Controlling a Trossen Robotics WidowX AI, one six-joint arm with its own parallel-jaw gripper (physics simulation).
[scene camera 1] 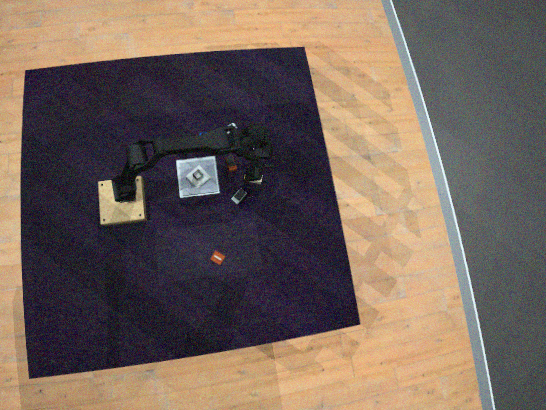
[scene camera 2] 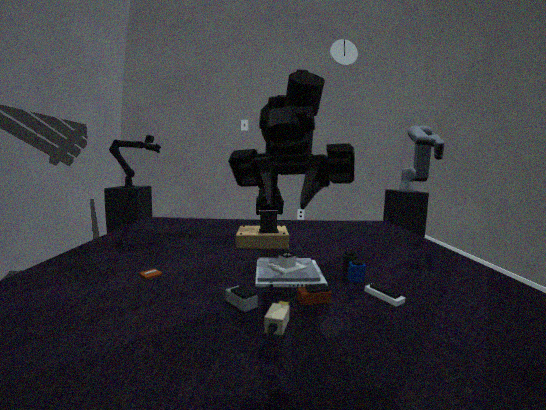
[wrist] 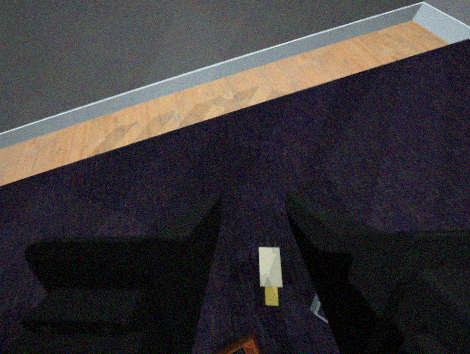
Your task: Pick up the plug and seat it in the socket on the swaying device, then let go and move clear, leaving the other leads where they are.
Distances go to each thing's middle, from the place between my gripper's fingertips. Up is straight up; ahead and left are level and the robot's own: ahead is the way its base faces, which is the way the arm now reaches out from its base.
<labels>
Now: hand 190 mm above the plug (wrist: 269,257) and 40 mm past it. The rest, counted from my hand: device with socket (scene camera 2: 286,268) 270 mm behind, 170 mm below, 40 mm to the left.
</labels>
